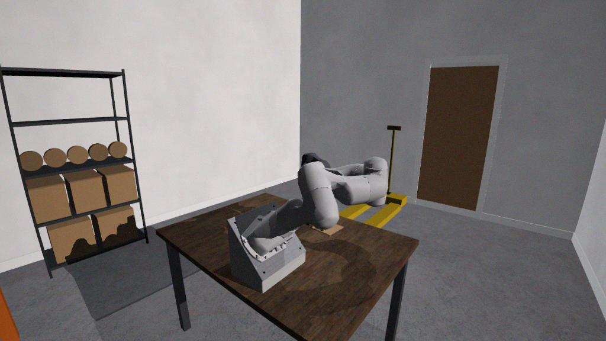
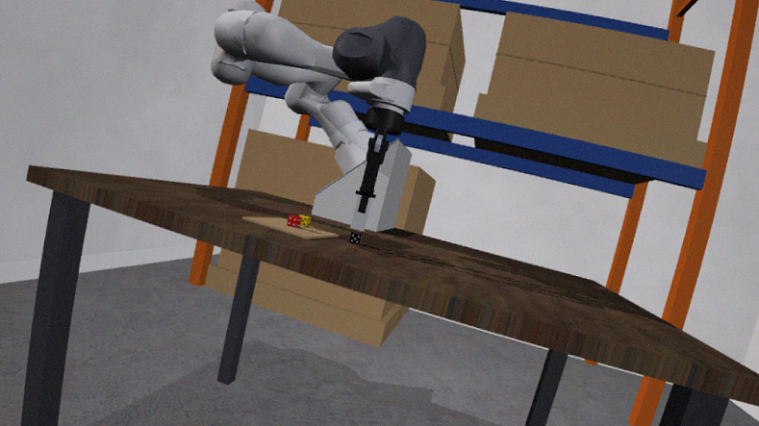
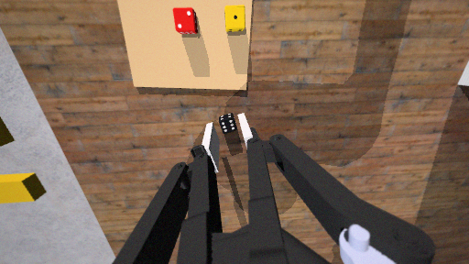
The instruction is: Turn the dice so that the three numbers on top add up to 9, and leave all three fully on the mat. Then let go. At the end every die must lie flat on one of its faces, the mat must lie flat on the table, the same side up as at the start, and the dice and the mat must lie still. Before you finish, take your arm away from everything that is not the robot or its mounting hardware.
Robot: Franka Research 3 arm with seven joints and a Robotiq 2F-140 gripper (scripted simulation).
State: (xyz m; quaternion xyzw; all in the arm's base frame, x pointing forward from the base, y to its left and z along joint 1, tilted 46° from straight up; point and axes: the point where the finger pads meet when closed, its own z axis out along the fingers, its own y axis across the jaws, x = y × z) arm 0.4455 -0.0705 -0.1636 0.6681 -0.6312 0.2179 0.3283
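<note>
Now: the black die 5 cm below my hand. The rest, counted from my hand: yellow die 3 cm behind, 12 cm to the right, 5 cm below; red die 2 cm ahead, 12 cm to the right, 5 cm below; tan mat 2 cm ahead, 12 cm to the right, 6 cm below.
</note>
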